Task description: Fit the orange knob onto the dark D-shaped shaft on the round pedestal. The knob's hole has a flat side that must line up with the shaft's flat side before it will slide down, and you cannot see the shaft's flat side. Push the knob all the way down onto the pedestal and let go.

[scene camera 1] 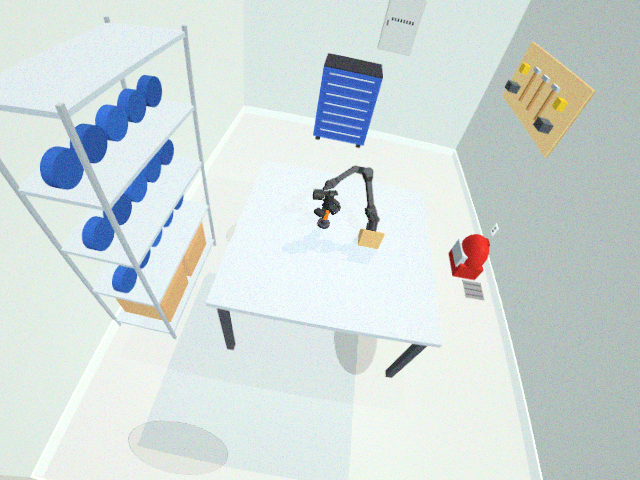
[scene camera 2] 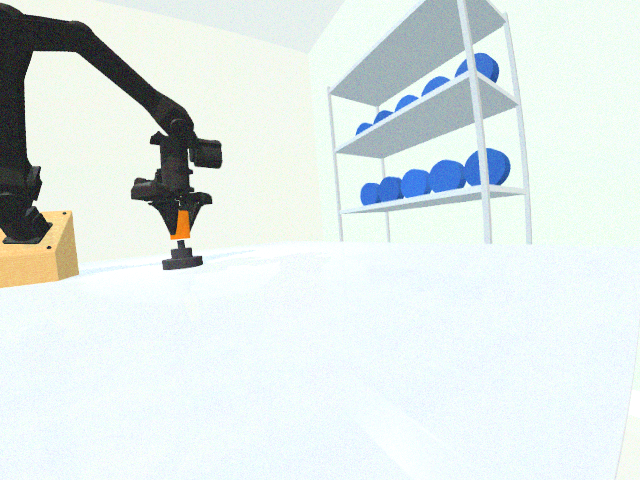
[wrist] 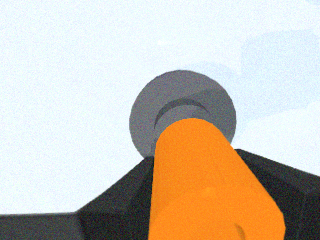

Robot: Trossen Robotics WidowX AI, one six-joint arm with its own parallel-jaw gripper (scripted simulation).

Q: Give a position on a pedestal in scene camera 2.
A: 182, 258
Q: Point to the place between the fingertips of my gripper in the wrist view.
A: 192, 160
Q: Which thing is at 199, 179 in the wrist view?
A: An orange knob.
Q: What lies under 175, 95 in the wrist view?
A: A pedestal.
